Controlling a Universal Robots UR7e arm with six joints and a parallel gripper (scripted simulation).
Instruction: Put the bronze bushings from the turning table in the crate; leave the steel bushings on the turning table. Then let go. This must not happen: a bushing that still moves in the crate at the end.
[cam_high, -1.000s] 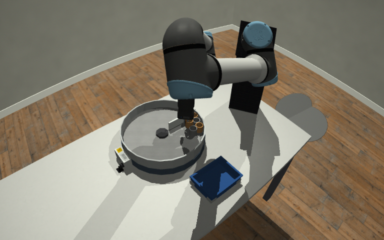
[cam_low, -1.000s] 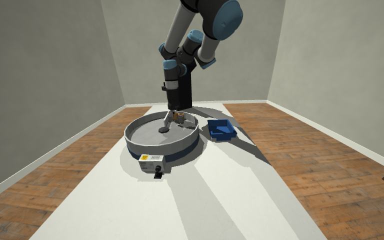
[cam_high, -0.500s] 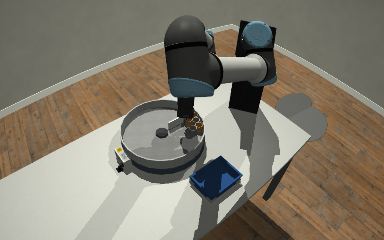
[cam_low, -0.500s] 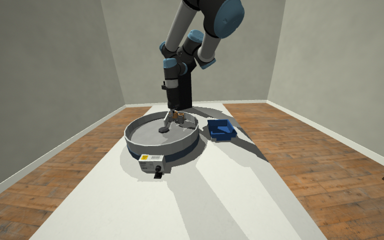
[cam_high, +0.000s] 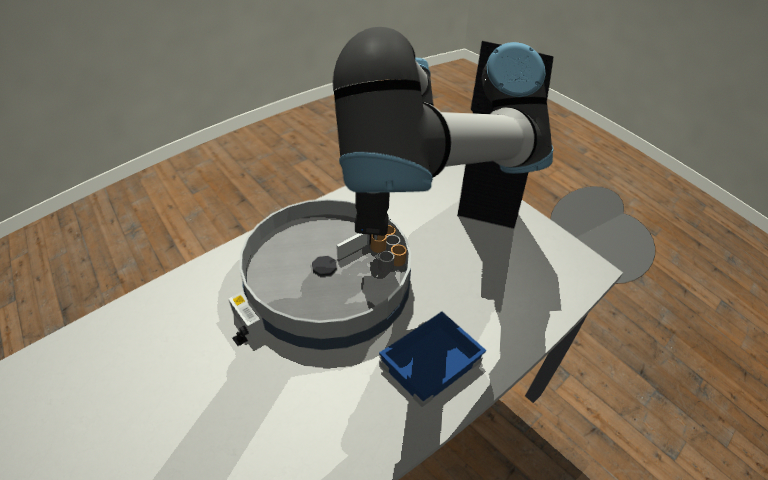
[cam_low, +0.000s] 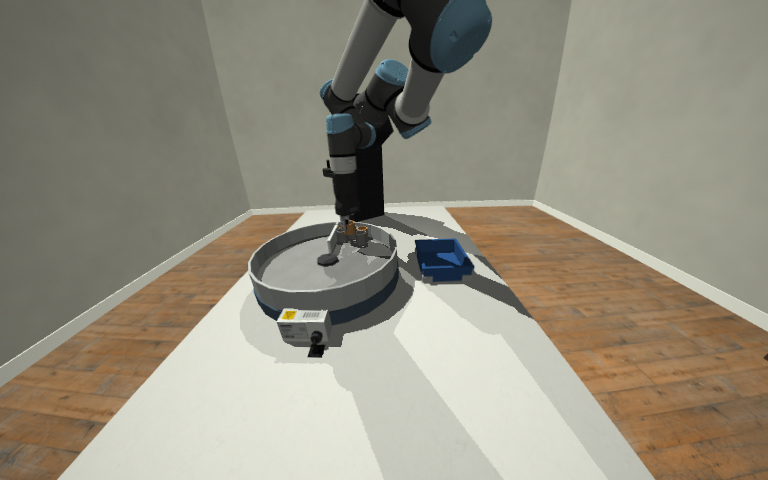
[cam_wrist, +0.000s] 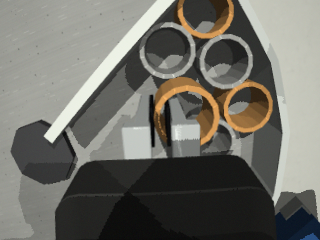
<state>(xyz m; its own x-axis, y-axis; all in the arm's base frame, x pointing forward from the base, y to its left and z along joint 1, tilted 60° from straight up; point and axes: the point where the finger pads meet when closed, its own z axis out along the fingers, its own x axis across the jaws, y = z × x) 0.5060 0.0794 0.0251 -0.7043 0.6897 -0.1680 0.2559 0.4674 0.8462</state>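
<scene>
The blue crate is 310 mm to the left of my hand, 100 mm below it and 60 mm behind it. Round my hand: round turning table 120 mm ahead, 70 mm below, 10 mm to the left.
</scene>
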